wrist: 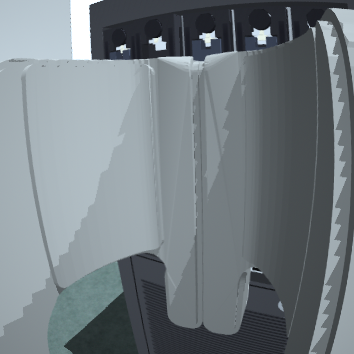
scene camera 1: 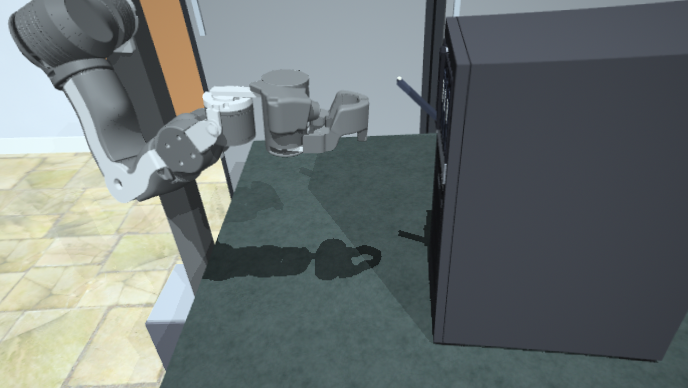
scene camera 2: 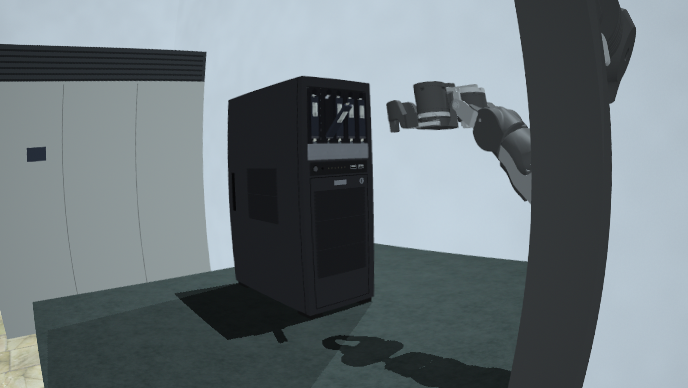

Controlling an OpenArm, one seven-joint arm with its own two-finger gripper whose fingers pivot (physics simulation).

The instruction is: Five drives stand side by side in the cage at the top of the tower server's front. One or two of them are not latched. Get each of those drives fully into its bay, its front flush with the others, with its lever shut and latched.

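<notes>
The dark tower server [scene camera 1: 560, 200] [scene camera 2: 270, 135] [wrist: 96, 30] stands upright, with its drive cage at the top front. The second drive from the left has its lever [scene camera 1: 416, 96] [scene camera 2: 341, 119] swung out and up from its bottom hinge; in the wrist view the fingers hide it. Whether that drive's body stands proud is too small to tell. The levers of the leftmost drive [scene camera 2: 315, 120] [wrist: 120, 53], third drive [wrist: 206, 46] and fourth drive [wrist: 261, 43] look shut. My gripper [scene camera 1: 362, 131] [scene camera 2: 394, 125] [wrist: 217, 198] is shut and empty, in front of the cage, apart from the lever.
The tower stands on a dark green table top [scene camera 1: 300, 320] [scene camera 2: 440, 300]. A silver strip [scene camera 2: 337, 151] runs below the cage. A dark post [scene camera 2: 565, 200] stands at the right of scene camera 2's view. A grey cabinet [scene camera 2: 100, 175] stands behind the table.
</notes>
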